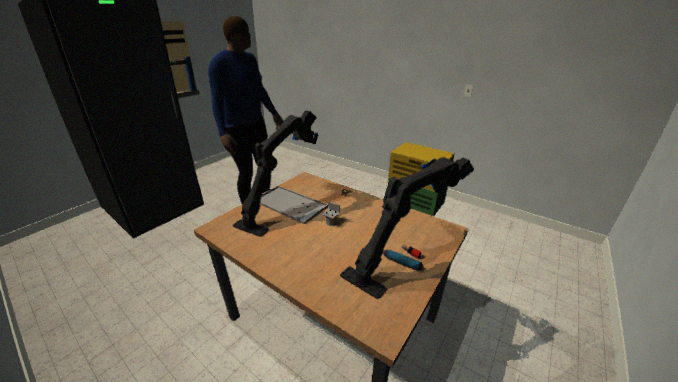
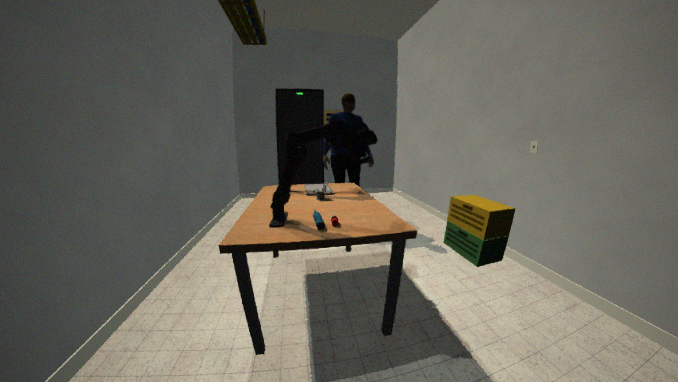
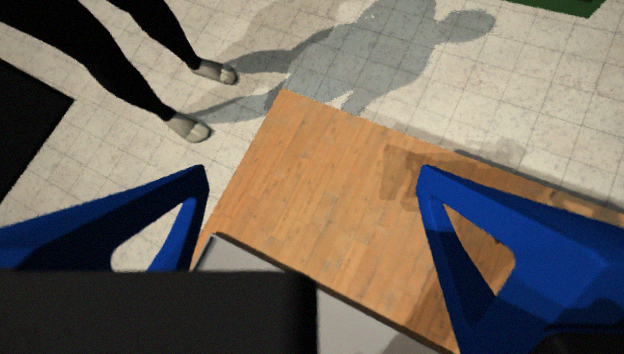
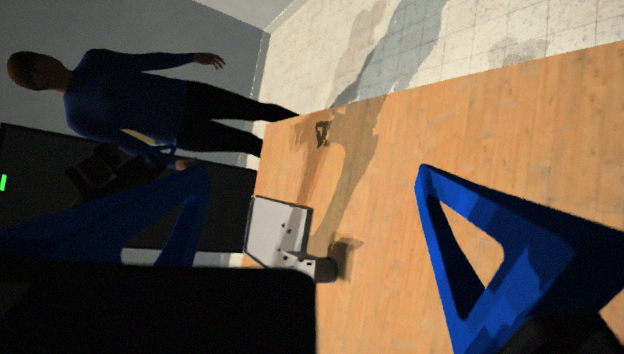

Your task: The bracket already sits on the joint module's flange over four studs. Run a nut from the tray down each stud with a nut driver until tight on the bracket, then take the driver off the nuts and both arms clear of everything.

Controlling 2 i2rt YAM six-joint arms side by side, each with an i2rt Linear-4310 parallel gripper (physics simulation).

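Places are measured from the left arm's base along level axes (x ahead, y left, z up), in metres.
Pixels of known places: left gripper, fingertip midpoint: (image 1: 307,140) (image 2: 339,149) (image 3: 312,176) (image 4: 169,153); right gripper, fingertip midpoint: (image 2: 364,154) (image 4: 312,175); left arm's base, origin of the base link: (image 1: 250,228); right arm's base, origin of the base link: (image 1: 362,282) (image 2: 279,219).
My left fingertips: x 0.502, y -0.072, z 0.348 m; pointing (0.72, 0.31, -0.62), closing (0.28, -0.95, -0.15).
Note:
Ahead of a thing's pixels: the offset from my left fingertips to its top centre. "pt": to the spot under its first point. Level surfaces: height alone.
The bracket (image 1: 333,206) (image 4: 301,258) is a small pale angled piece on the dark round joint module @(dz -0.274, dx -0.263, dy -0.296 m) (image 1: 331,221) (image 2: 320,196) (image 4: 327,270). Its studs are too small to make out. The grey tray @(dz -0.332, dx -0.199, dy +0.022 m) (image 1: 280,199) (image 4: 261,222) (image 3: 345,315) lies beside it, with small dark nuts @(dz -0.339, dx -0.182, dy -0.096 m) (image 4: 289,231). A red-handled tool @(dz -0.314, dx -0.318, dy -0.754 m) (image 1: 414,251) (image 2: 335,220) and a teal cylindrical tool @(pt dz -0.313, dx -0.413, dy -0.741 m) (image 1: 403,259) (image 2: 319,220) lie near the right arm's base; which one is the nut driver is unclear. My left gripper (image 3: 312,176) is open and empty, high above the tray's far side. My right gripper (image 4: 312,175) is open and empty, high above the table.
The wooden table @(dz -0.348 m) (image 1: 300,270) (image 2: 250,230) carries both arm bases. A person (image 1: 237,90) (image 2: 346,130) (image 4: 125,105) stands behind the tray end. Yellow and green crates (image 1: 420,152) (image 2: 480,217) are stacked on the floor beyond the table. A black cabinet (image 1: 115,100) stands at the left.

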